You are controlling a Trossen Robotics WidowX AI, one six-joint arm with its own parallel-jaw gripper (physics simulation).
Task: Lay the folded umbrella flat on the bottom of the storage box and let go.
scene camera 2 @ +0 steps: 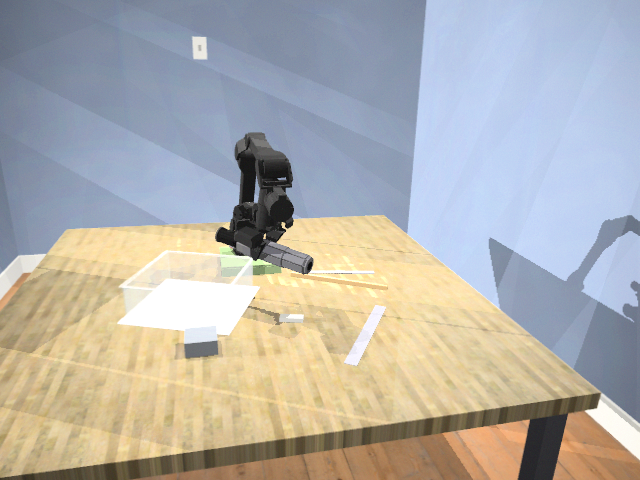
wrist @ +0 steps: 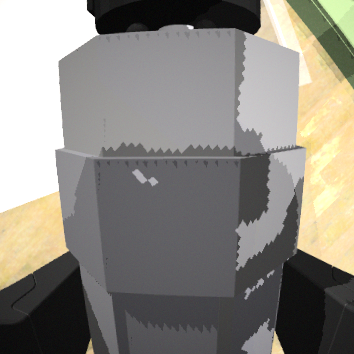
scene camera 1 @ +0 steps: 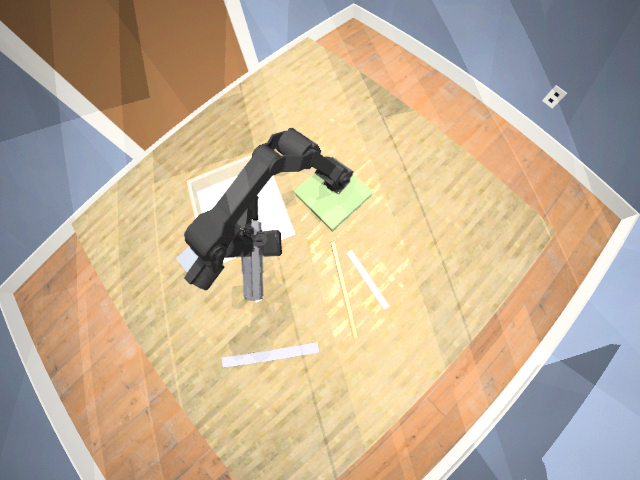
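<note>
The folded umbrella has a grey faceted body and a black handle. My gripper is shut on its grey body, with a black finger on each side in the wrist view. In scene camera 2 the umbrella hangs above the table, tilted, its black end higher than its grey end. The storage box has pale walls, partly hidden by my arm in scene camera 1. There the black end overlaps the white area and the grey end points away from the box.
A white flat panel shows at the box's near side. A green block lies beyond the box, beside the arm's base. A grey block, a small white block, a wooden stick and flat white strips lie around.
</note>
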